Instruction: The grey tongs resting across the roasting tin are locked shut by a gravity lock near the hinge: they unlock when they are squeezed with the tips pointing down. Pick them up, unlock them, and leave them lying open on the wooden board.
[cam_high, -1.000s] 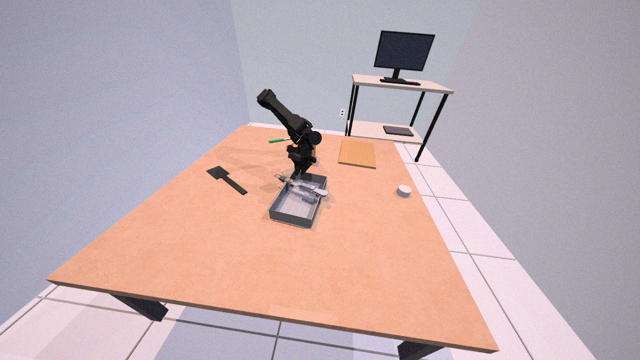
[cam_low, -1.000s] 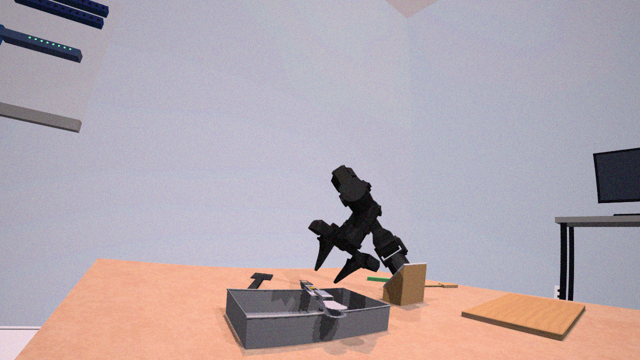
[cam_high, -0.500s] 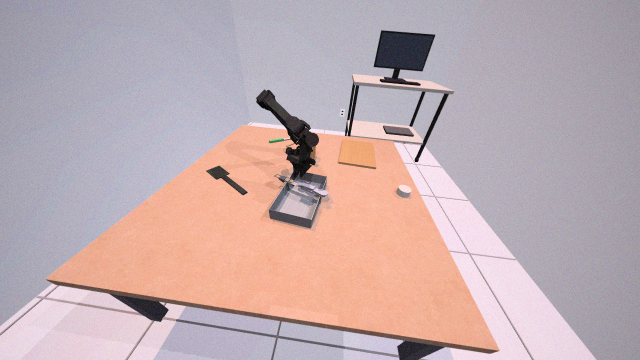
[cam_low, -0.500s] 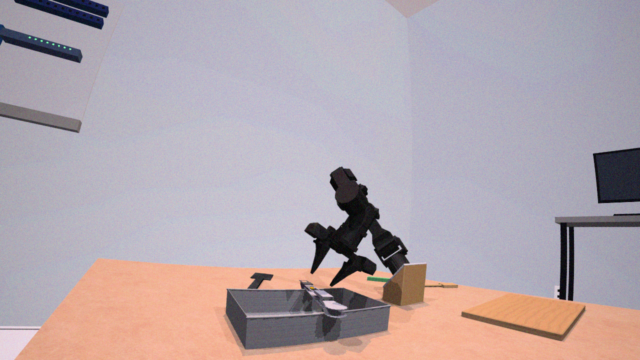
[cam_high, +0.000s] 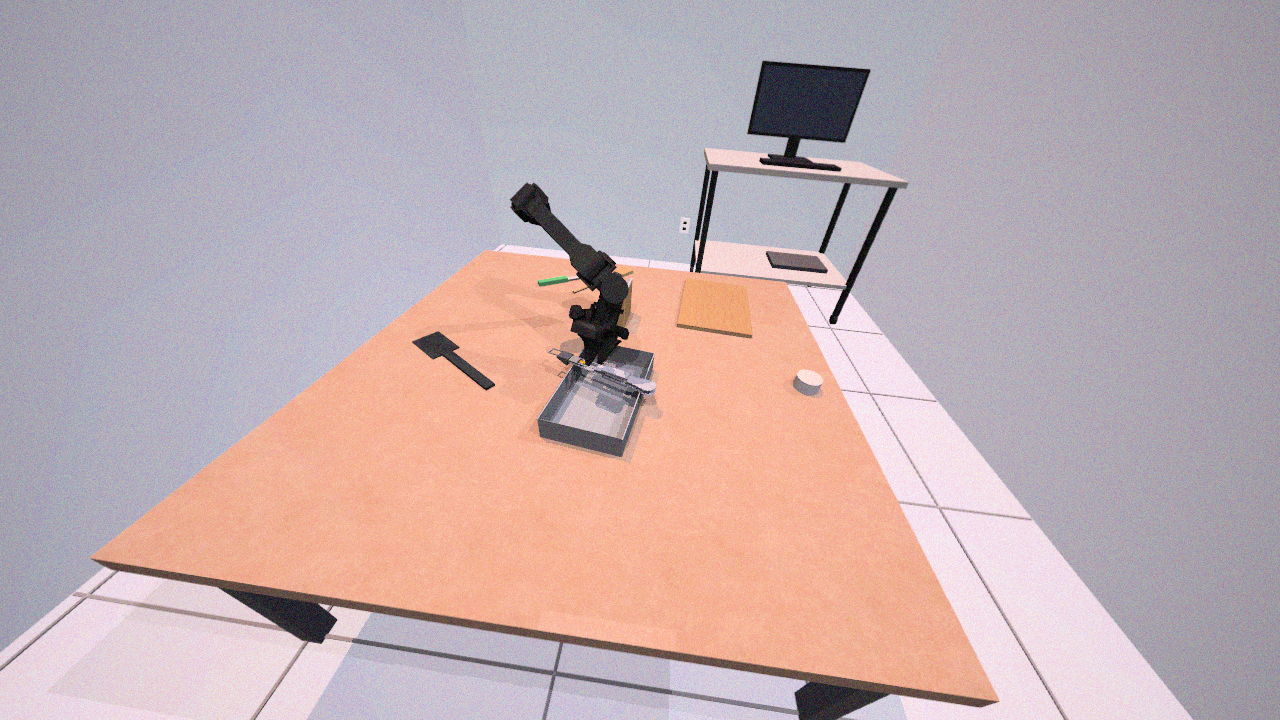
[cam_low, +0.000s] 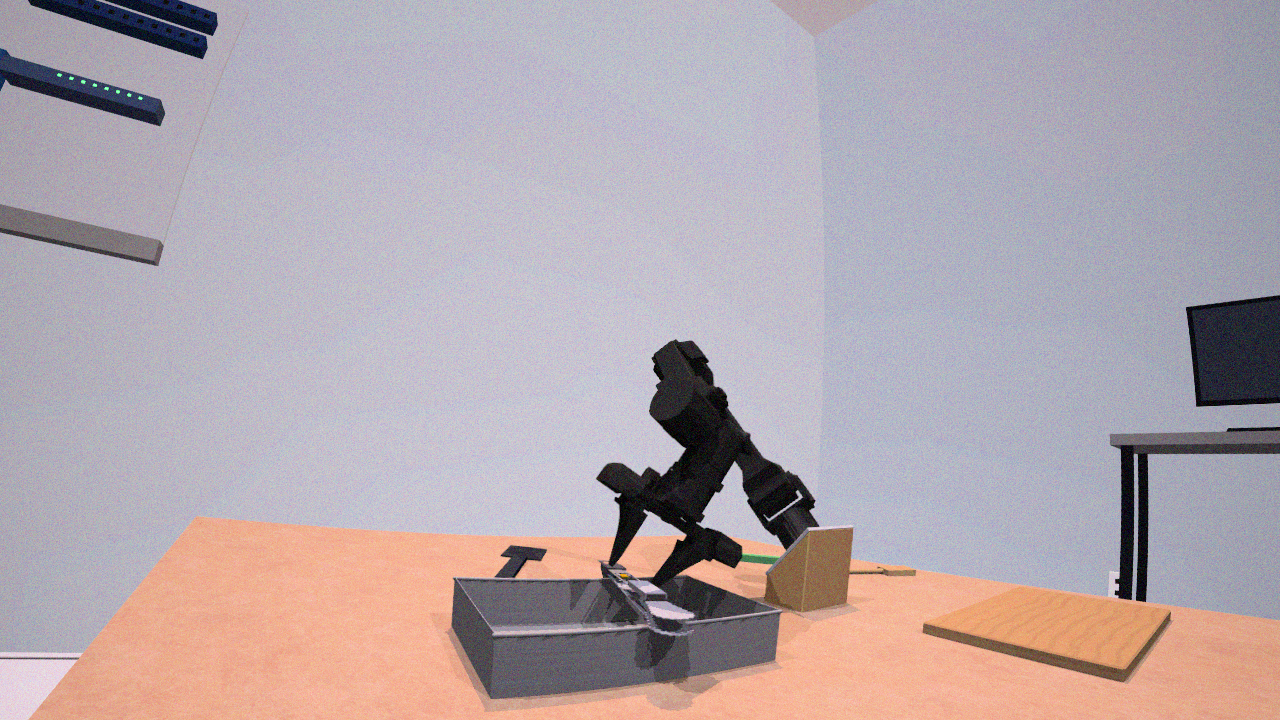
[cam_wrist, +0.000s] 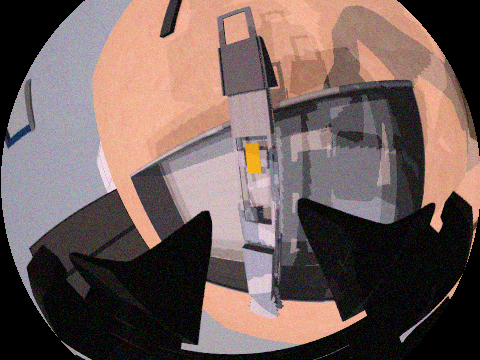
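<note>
Now: the yellow lock mark 10 mm behind my gripper tip, 30 mm to the right of it and 10 mm below it. The rest, counted from my gripper tip: small white cylinder 170 mm behind, 540 mm to the left, 50 mm below; then roasting tin 40 mm ahead, 40 mm to the left, 40 mm below; then black spatula 400 mm to the right, 70 mm below.
</note>
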